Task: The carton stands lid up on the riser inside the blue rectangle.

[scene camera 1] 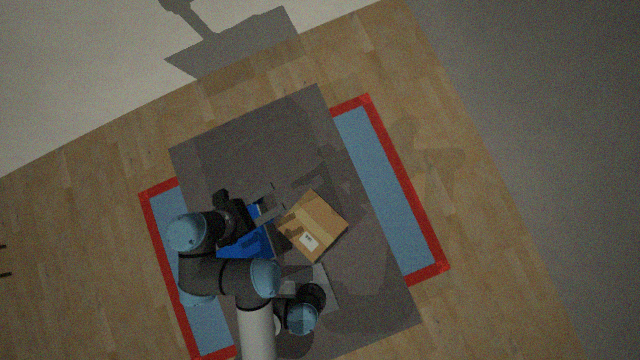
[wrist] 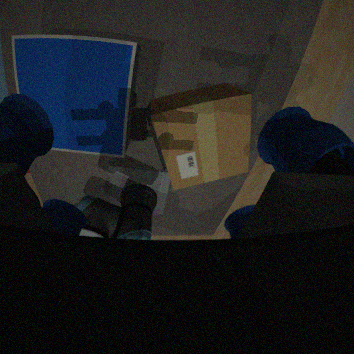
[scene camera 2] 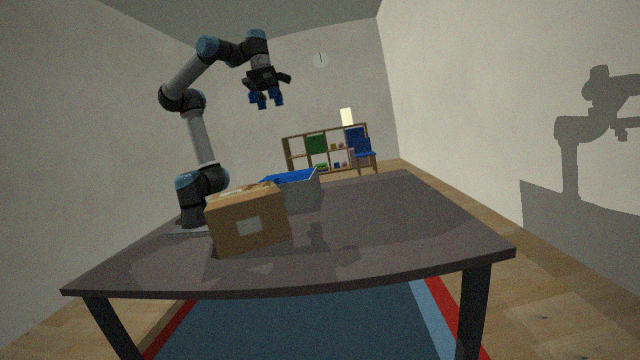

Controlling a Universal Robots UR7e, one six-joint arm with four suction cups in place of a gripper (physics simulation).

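The brown carton (scene camera 1: 327, 217) (scene camera 2: 270, 212) (wrist: 232, 140) stands upright on the table, with a tape strip and a white barcode label on its top face. Beside it, apart by a narrow gap, is a grey box-shaped riser (scene camera 2: 302, 195) (wrist: 65, 75) with a blue rectangle on top inside a light rim. The arm partly covers the riser in scene camera 1. My gripper (scene camera 1: 261, 204) (scene camera 2: 266, 99) (wrist: 158, 175) has four blue suction cups pointing down, holds nothing and hangs high above the table. In the wrist view the carton and riser lie below, between the cups.
The grey table (scene camera 1: 240, 145) (scene camera 2: 400, 220) bears the carton, riser and arm base (scene camera 1: 325, 290). A blue mat with a red border (scene camera 1: 400, 200) lies on the floor under the table. A shelf unit (scene camera 2: 286, 152) and a blue chair (scene camera 2: 364, 146) stand by the far wall.
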